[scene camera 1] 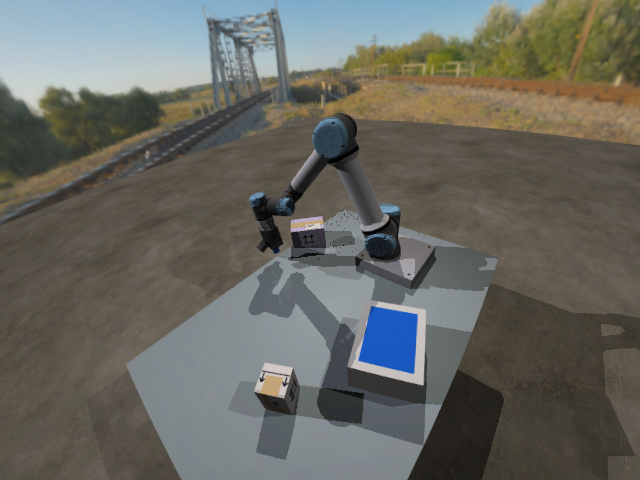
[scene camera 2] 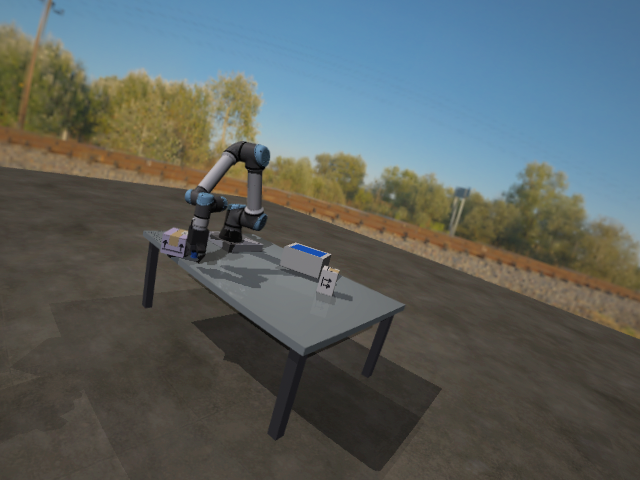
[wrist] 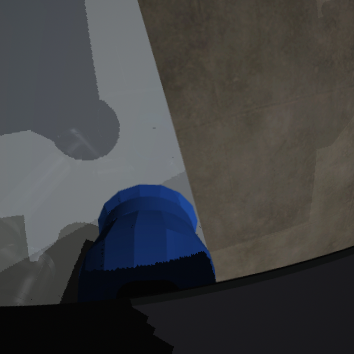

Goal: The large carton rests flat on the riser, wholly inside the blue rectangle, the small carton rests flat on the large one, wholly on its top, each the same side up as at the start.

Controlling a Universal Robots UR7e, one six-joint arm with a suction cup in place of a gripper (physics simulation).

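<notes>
The large lilac carton point(scene camera 1: 308, 236) point(scene camera 2: 174, 244) stands upright at the table's far end, near the edge, tan tape on top. The small white carton point(scene camera 1: 277, 388) point(scene camera 2: 326, 281) stands near the front end, apart from the riser. The riser point(scene camera 1: 420, 346) point(scene camera 2: 299, 264) is a pale block with a blue rectangle point(scene camera 1: 390, 339) point(scene camera 2: 308, 250) on top, with no carton on it. My suction cup point(scene camera 1: 276, 251) point(scene camera 2: 194, 255) point(wrist: 148, 200) is low beside the large carton, with no carton seen on its tip. Whether its side touches that carton is hidden. The large carton does not show in the wrist view.
The arm's base plate point(scene camera 1: 410, 265) point(scene camera 2: 247, 245) is on the table point(scene camera 1: 206, 341) point(scene camera 2: 289, 315), between the large carton and the riser. The table's long edge runs close by the cup, with the floor point(wrist: 260, 125) beyond it.
</notes>
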